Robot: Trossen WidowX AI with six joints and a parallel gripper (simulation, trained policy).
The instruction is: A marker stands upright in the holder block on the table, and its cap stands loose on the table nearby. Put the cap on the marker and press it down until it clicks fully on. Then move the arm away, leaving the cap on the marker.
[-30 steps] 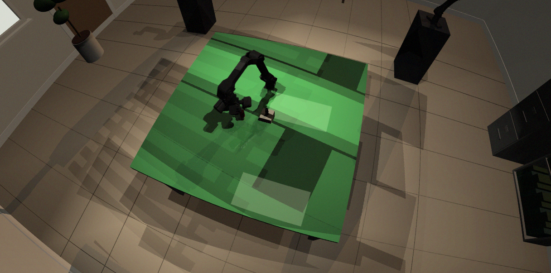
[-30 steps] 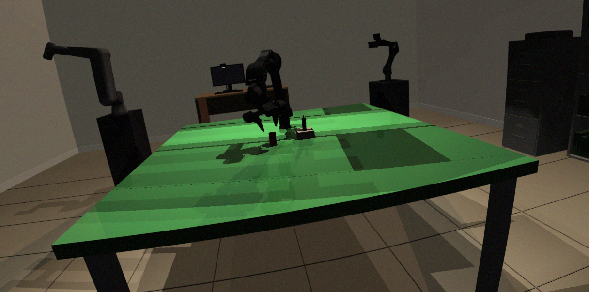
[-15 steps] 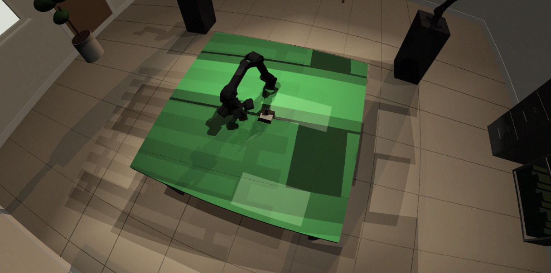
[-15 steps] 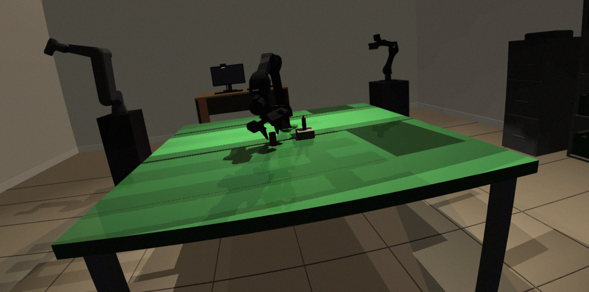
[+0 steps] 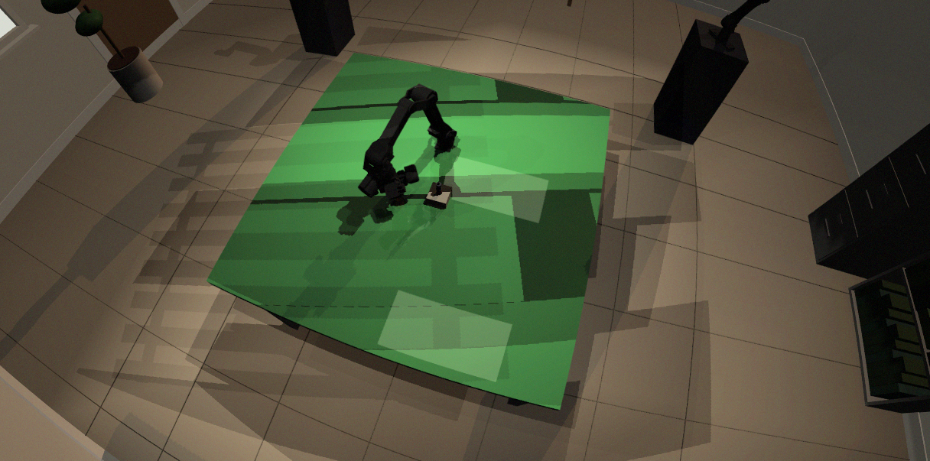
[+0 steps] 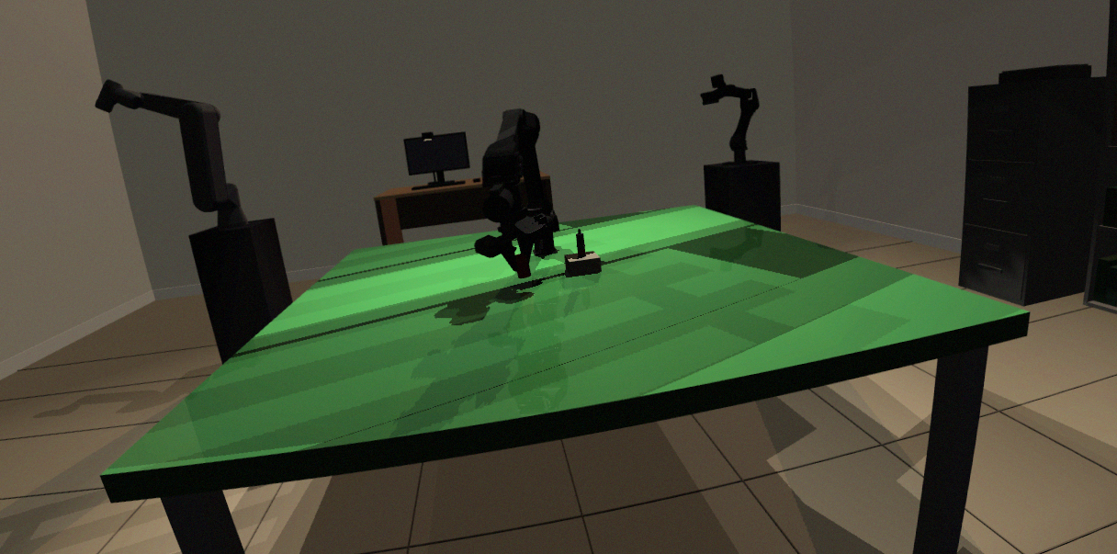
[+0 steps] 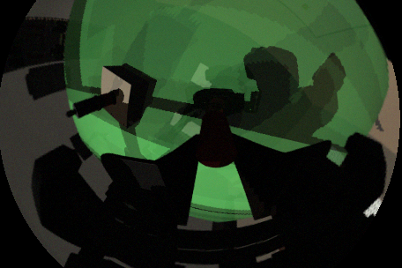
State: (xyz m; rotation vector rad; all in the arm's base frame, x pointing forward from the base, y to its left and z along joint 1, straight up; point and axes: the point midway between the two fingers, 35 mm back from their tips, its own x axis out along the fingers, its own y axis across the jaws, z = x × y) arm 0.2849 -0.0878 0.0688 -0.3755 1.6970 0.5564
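The pale holder block lies 15 cm to the left of my gripper tip, 4 cm behind it and 2 cm below it. From my gripper tip the other things lie so: red cap 1 cm ahead, 1 cm above.
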